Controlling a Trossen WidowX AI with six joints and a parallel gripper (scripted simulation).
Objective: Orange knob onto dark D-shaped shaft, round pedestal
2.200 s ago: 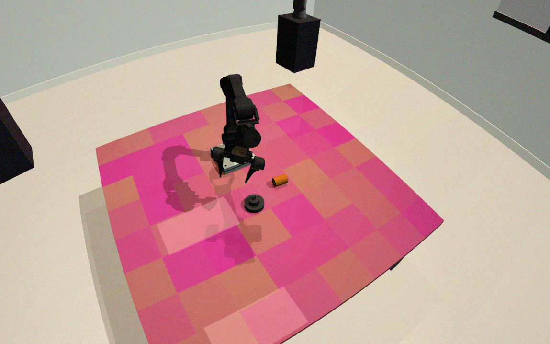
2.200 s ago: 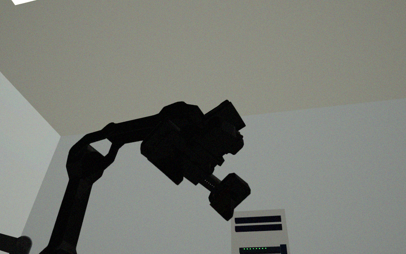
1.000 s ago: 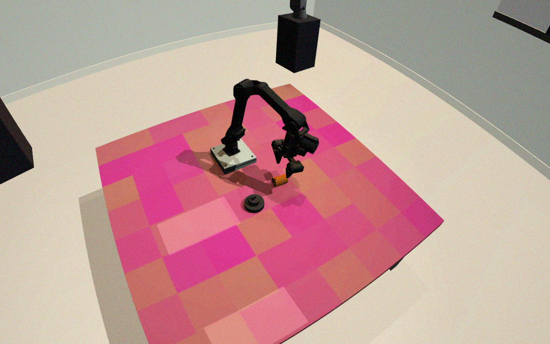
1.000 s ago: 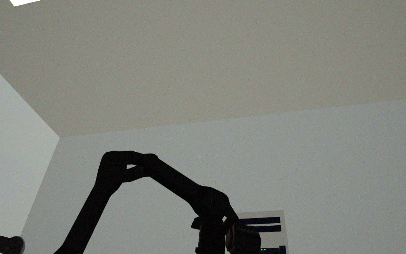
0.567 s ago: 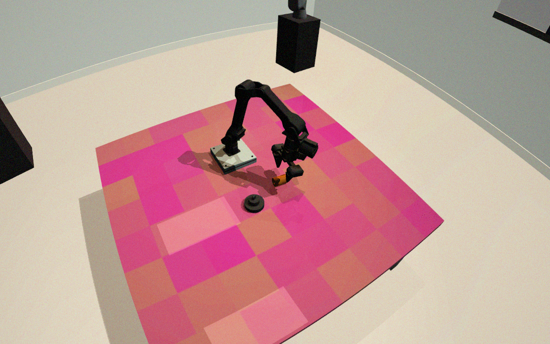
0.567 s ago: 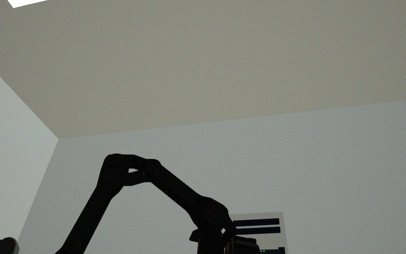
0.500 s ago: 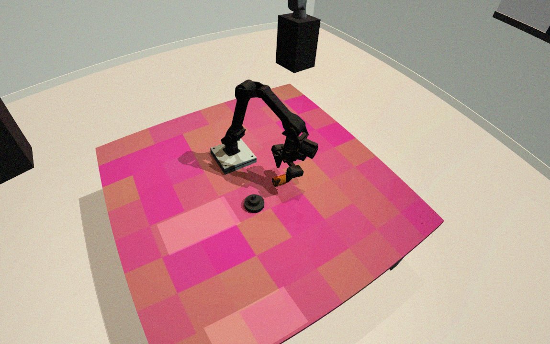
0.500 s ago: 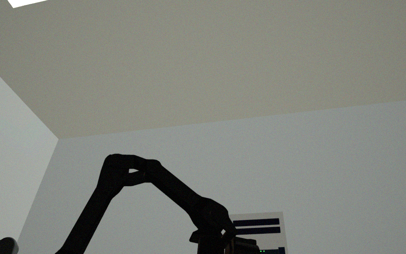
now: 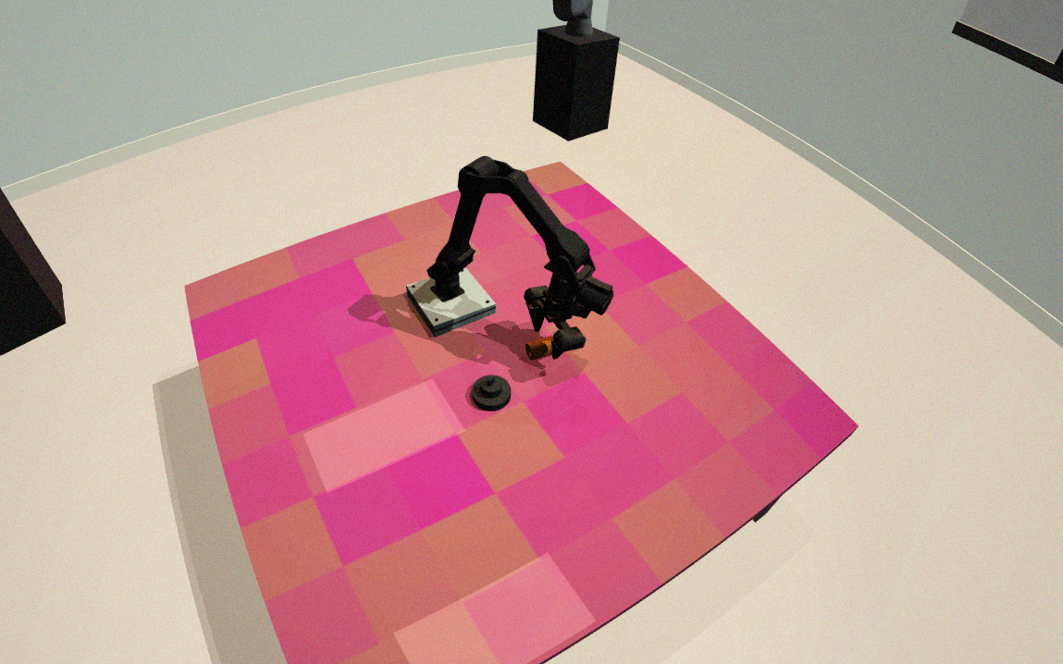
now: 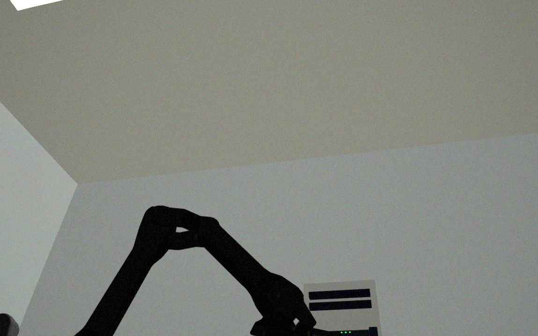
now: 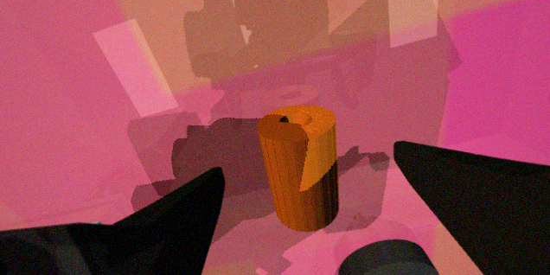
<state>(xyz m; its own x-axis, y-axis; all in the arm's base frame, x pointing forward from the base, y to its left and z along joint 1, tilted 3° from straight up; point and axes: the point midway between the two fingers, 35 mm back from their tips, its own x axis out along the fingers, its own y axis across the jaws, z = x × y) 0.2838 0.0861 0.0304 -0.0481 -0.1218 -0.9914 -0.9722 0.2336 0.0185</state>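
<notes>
Now: gripper tip 10 mm to the left of the orange knob and 10 mm above it. Round my gripper tip: round dark pedestal 20 mm ahead, 170 mm to the right.
</notes>
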